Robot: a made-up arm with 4 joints. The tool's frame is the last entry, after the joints. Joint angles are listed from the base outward. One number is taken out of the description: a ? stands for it. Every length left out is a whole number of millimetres.
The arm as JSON. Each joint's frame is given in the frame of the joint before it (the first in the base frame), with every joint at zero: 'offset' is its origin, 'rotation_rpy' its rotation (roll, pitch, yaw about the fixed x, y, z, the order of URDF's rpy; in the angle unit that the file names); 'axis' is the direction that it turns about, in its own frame. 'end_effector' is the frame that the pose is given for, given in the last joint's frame.
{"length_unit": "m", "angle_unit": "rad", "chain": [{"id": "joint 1", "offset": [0.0, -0.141, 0.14], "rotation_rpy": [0.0, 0.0, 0.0], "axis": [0.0, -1.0, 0.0]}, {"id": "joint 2", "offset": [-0.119, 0.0, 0.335], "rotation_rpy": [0.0, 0.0, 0.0], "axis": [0.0, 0.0, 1.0]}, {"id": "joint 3", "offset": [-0.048, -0.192, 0.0], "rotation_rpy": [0.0, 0.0, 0.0], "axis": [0.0, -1.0, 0.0]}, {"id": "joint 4", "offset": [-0.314, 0.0, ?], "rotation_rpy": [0.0, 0.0, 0.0], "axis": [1.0, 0.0, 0.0]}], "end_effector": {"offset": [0.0, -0.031, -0.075], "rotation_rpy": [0.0, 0.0, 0.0]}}
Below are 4 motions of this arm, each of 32 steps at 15 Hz.
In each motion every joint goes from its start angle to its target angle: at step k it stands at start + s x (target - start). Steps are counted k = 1, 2, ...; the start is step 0. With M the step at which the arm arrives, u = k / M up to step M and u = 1 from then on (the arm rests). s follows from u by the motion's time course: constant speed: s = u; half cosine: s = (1 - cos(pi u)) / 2; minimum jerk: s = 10 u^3 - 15 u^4 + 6 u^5.
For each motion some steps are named. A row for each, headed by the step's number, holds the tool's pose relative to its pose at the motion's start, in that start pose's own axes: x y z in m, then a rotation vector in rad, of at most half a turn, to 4 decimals.
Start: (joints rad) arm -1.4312 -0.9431 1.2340 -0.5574
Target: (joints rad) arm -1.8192 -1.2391 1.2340 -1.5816
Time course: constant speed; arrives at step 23
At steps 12, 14, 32:
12: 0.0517 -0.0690 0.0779 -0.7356 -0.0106 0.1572
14: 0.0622 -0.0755 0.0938 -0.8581 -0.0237 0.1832
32: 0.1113 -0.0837 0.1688 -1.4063 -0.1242 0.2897

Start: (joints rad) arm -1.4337 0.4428 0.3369 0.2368
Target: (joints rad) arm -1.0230 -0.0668 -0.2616 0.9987
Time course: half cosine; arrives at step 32
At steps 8, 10, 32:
8: -0.0413 0.0325 0.0066 0.0673 0.0123 -0.0712
10: -0.0617 0.0513 0.0081 0.1058 0.0142 -0.1100
32: -0.2040 0.2887 -0.0399 0.6481 -0.1449 -0.5166

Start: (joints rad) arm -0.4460 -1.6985 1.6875 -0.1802
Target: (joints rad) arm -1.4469 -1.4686 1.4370 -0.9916
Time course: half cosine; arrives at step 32
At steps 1, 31, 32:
1: 0.0007 0.0001 0.0001 -0.0011 -0.0001 0.0023
31: 0.2692 0.1526 0.0922 -0.5346 -0.3798 0.9669
32: 0.2697 0.1533 0.0925 -0.5359 -0.3816 0.9691

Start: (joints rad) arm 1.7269 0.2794 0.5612 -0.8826
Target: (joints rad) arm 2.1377 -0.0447 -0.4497 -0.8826
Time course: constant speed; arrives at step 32
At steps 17, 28, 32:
17: -0.1668 -0.0619 0.1395 -0.0899 0.3218 0.1513
28: -0.2512 -0.0709 0.2390 -0.0829 0.5430 0.2284
32: -0.2762 -0.0700 0.2741 -0.0665 0.6225 0.2551

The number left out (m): -0.199
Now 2 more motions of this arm.
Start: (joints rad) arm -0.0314 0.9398 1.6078 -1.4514
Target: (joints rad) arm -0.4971 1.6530 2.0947 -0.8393
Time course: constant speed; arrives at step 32
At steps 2, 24, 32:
2: -0.0004 0.0252 0.0026 0.0815 0.0240 -0.0173
24: 0.0241 0.2685 0.1166 0.8948 0.3430 -0.3733
32: 0.0628 0.3302 0.1752 1.1325 0.4635 -0.5877

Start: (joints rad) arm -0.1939 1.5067 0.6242 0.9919
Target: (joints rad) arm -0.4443 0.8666 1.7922 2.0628
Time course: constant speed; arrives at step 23
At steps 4, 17, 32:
4: 0.0463 -0.0205 -0.0414 0.1439 -0.1916 0.1226
17: 0.2131 -0.0761 -0.0297 0.4081 -0.5365 0.7053
32: 0.2643 -0.0924 0.0366 0.4215 -0.5091 0.9992

